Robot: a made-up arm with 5 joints. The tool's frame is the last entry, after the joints.
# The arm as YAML. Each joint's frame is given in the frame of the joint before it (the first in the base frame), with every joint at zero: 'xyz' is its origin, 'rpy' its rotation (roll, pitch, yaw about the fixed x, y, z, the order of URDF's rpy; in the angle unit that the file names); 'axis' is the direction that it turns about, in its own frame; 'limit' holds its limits. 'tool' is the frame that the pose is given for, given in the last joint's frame.
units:
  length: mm
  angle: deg
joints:
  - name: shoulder
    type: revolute
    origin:
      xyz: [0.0, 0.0, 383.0]
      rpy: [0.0, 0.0, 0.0]
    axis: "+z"
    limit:
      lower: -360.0
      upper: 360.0
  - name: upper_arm
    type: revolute
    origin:
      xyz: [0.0, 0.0, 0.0]
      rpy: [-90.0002, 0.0, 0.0]
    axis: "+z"
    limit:
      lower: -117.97
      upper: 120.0
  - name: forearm
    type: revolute
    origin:
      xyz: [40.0, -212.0, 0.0]
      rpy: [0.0, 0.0, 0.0]
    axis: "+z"
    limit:
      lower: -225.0
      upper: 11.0
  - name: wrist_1
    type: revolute
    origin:
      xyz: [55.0, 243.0, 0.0]
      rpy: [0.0, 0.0, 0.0]
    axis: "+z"
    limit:
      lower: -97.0
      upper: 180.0
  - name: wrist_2
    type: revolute
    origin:
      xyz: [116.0, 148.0, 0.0]
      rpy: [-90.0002, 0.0, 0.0]
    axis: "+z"
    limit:
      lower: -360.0
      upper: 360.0
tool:
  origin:
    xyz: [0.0, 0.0, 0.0]
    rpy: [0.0, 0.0, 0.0]
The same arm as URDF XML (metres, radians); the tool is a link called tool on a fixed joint. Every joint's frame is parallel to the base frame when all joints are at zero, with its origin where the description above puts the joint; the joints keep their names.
<robot name="arm">
  <joint name="shoulder" type="revolute">
    <parent link="base_link"/>
    <child link="link1"/>
    <origin xyz="0 0 0.383"/>
    <axis xyz="0 0 1"/>
    <limit lower="-6.2832" upper="6.2832"/>
  </joint>
  <joint name="upper_arm" type="revolute">
    <parent link="link1"/>
    <child link="link2"/>
    <origin xyz="0 0 0"/>
    <axis xyz="0 1 0"/>
    <limit lower="-2.059" upper="2.0944"/>
  </joint>
  <joint name="forearm" type="revolute">
    <parent link="link2"/>
    <child link="link3"/>
    <origin xyz="0.04 0 0.212"/>
    <axis xyz="0 1 0"/>
    <limit lower="-3.927" upper="0.192"/>
  </joint>
  <joint name="wrist_1" type="revolute">
    <parent link="link3"/>
    <child link="link4"/>
    <origin xyz="0.055 0 -0.243"/>
    <axis xyz="0 1 0"/>
    <limit lower="-1.693" upper="3.1416"/>
  </joint>
  <joint name="wrist_2" type="revolute">
    <parent link="link4"/>
    <child link="link5"/>
    <origin xyz="0.116 0 -0.148"/>
    <axis xyz="0 0 -1"/>
    <limit lower="-6.2832" upper="6.2832"/>
  </joint>
  <joint name="tool_fixed" type="fixed">
    <parent link="link5"/>
    <child link="tool"/>
    <origin xyz="0 0 0" rpy="3.1416 0 0"/>
  </joint>
  <link name="base_link"/>
  <link name="link1"/>
  <link name="link2"/>
  <link name="link3"/>
  <link name="link4"/>
  <link name="link5"/>
  <link name="tool"/>
</robot>

